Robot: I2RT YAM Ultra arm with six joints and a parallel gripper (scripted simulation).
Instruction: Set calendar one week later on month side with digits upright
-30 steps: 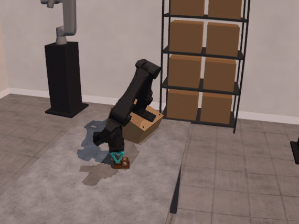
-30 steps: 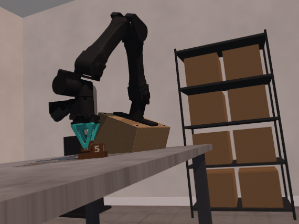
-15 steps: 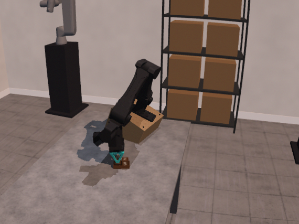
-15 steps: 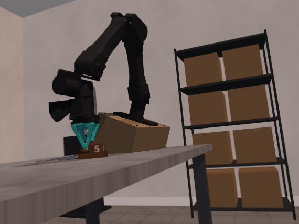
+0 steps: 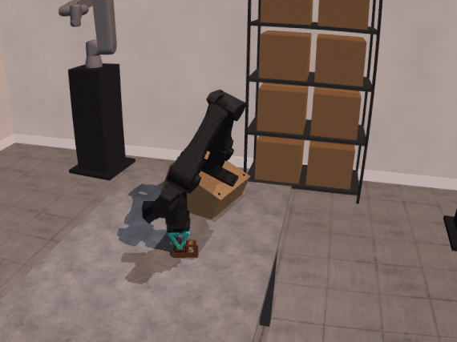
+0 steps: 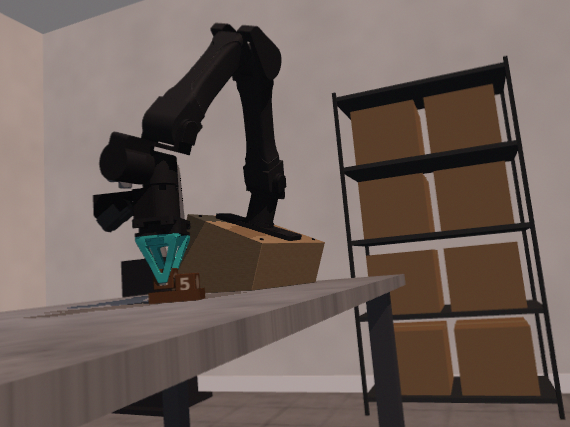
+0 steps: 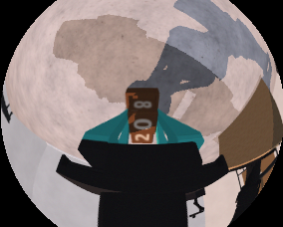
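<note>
The brown cube is right at my hand. From my hand the other things lie so: brown calendar tray (10 mm behind, 20 mm to the left, 30 mm below).
</note>
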